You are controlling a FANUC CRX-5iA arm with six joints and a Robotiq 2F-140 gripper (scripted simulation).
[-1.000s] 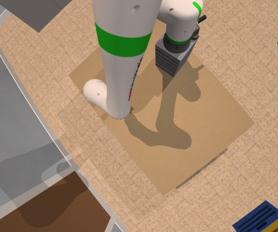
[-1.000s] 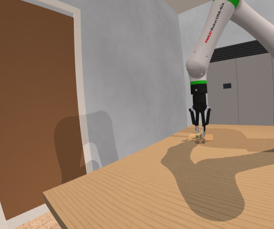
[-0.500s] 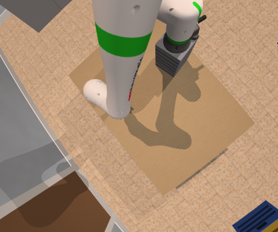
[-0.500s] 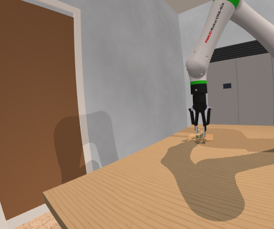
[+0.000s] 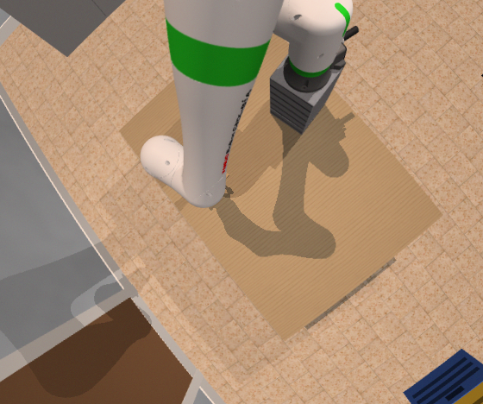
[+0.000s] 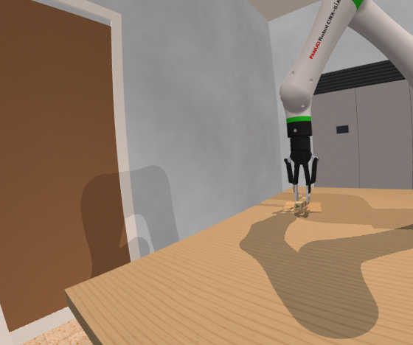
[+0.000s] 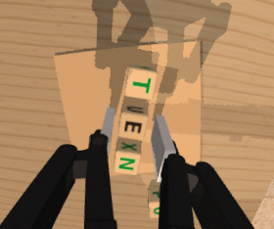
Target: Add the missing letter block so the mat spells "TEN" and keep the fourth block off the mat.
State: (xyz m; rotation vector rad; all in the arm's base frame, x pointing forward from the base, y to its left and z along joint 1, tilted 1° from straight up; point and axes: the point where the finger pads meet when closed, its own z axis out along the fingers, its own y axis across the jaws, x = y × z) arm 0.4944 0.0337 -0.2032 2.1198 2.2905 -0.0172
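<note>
The mat is 50 mm below my hand.
</note>
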